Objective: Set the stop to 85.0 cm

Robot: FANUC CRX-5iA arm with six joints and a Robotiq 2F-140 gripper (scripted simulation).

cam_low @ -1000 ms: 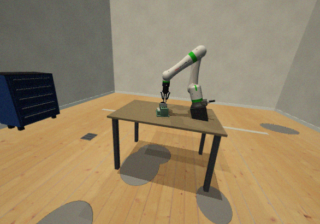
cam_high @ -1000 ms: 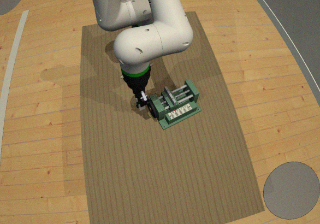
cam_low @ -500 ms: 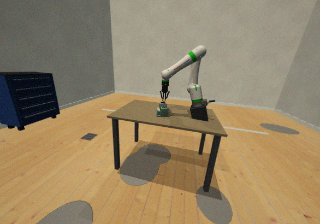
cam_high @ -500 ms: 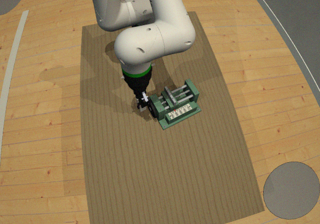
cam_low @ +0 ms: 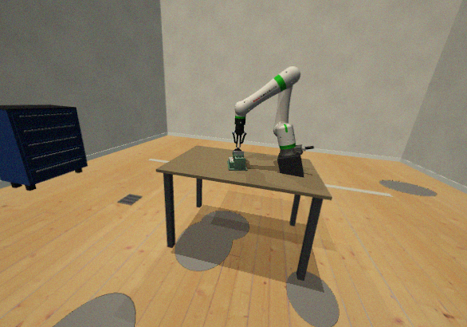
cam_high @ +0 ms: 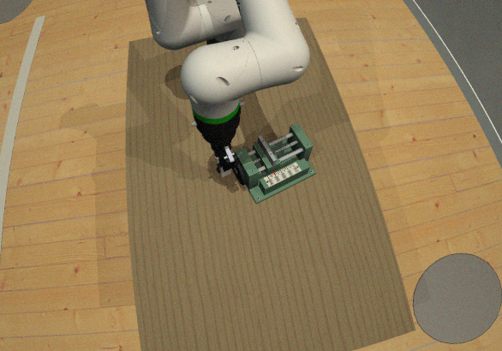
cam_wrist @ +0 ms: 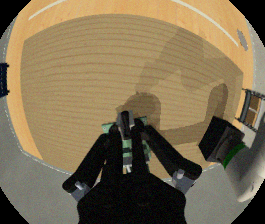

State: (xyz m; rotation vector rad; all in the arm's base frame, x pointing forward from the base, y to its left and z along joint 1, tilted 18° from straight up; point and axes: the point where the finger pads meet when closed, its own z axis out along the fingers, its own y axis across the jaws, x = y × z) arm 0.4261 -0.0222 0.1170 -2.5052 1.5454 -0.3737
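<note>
My gripper is now 12 cm to the right of the stop block, 4 cm past it and 3 cm above it.
</note>
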